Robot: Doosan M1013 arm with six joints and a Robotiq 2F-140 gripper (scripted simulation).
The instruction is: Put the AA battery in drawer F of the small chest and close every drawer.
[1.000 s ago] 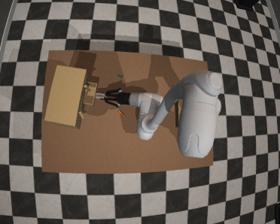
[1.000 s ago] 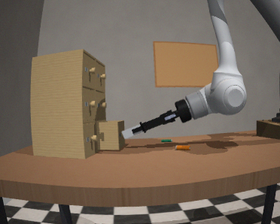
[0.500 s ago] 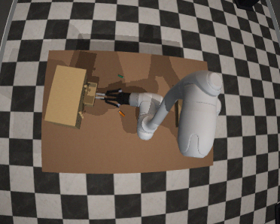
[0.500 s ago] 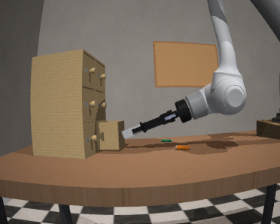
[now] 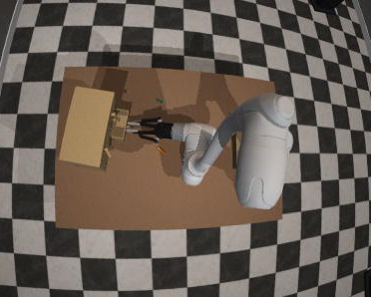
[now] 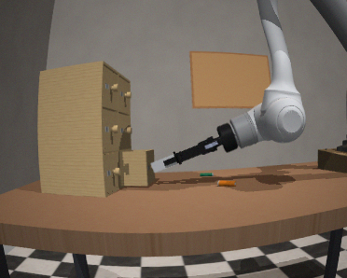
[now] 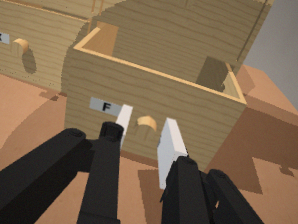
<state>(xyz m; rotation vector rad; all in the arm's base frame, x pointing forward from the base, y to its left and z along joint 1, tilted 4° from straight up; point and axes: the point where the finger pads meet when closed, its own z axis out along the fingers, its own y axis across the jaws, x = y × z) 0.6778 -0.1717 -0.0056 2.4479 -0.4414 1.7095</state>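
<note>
Right now my hand is 13 cm to the right of the orange AA battery, 13 cm past it and 5 cm above it. The rest, counted from my hand: green battery: 16 cm behind, 14 cm to the right, 5 cm below.
</note>
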